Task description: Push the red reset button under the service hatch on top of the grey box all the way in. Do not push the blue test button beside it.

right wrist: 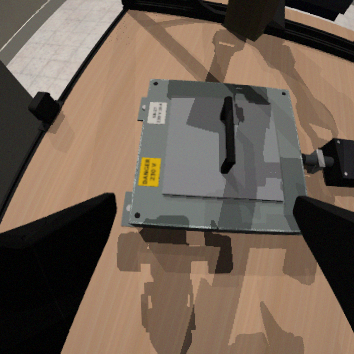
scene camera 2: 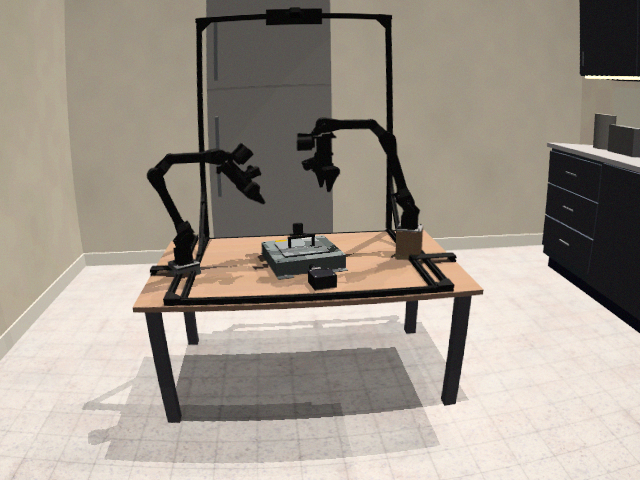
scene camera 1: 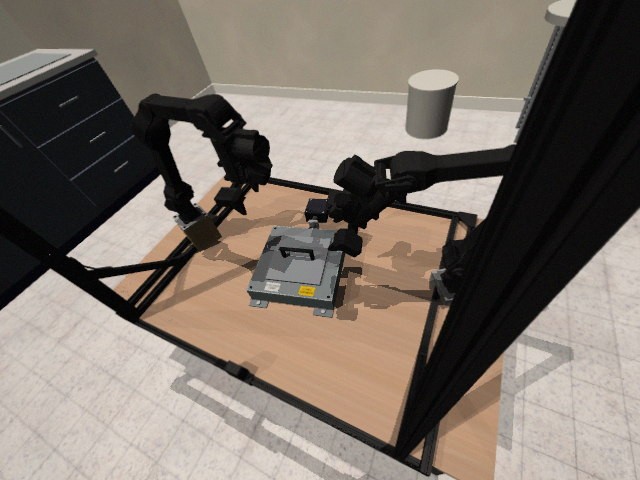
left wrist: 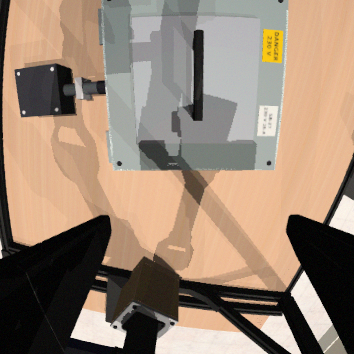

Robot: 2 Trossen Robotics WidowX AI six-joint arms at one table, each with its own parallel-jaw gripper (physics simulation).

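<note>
The grey box lies on the wooden table. Its service hatch lies flat and shut on top, with a black bar handle. The red reset button and the blue test button do not show in any view. My left gripper is open and empty, high above the table. My right gripper is open and empty, raised above the box to one side of the handle.
A small black block sits against one side of the box, joined by a short fitting. A brown block stands under the left arm's base. Black rails border the table.
</note>
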